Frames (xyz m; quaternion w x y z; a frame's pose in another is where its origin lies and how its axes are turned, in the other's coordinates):
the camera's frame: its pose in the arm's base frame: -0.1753 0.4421 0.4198 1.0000 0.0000 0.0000 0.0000
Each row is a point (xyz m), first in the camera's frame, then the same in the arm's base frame.
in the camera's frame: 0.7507 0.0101 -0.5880
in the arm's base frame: 0.5754 0.4522 -0.1682
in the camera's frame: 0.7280 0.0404 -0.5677
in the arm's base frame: 0.5527 0.4825 -0.1479
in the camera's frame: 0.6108 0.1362 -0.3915
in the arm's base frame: 0.4355 0.5783 0.0283
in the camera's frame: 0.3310 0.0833 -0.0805
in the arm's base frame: 0.1557 0.5254 0.3393
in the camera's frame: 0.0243 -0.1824 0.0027
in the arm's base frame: -0.1510 0.2597 0.4225
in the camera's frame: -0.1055 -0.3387 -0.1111
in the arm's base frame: -0.2808 0.1034 0.3087
